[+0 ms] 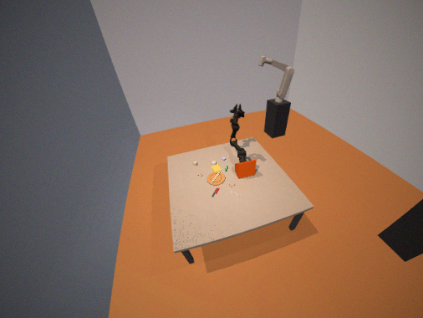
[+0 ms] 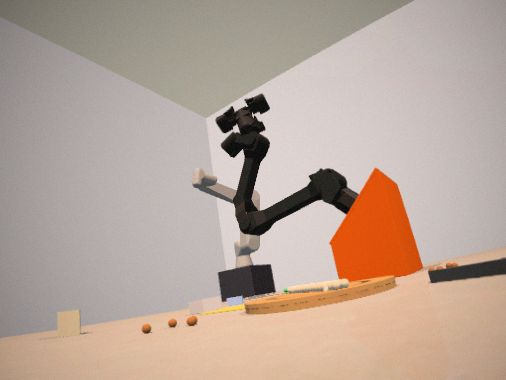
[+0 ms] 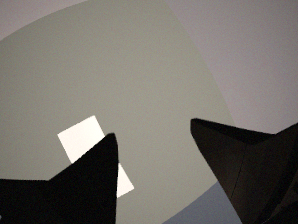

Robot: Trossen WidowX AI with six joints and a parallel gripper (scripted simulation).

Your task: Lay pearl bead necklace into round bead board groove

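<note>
My gripper tip is now 670 mm above the round wooden bead board, 410 mm short of it and 300 mm to the right of it. From my gripper tip the other things lie so: tan cube 660 mm below, 580 mm ahead, 20 mm to the right; then yellow flat piece 680 mm below, 350 mm ahead, 140 mm to the left; then red-handled tool 670 mm below, 480 mm to the left, 470 mm ahead.
</note>
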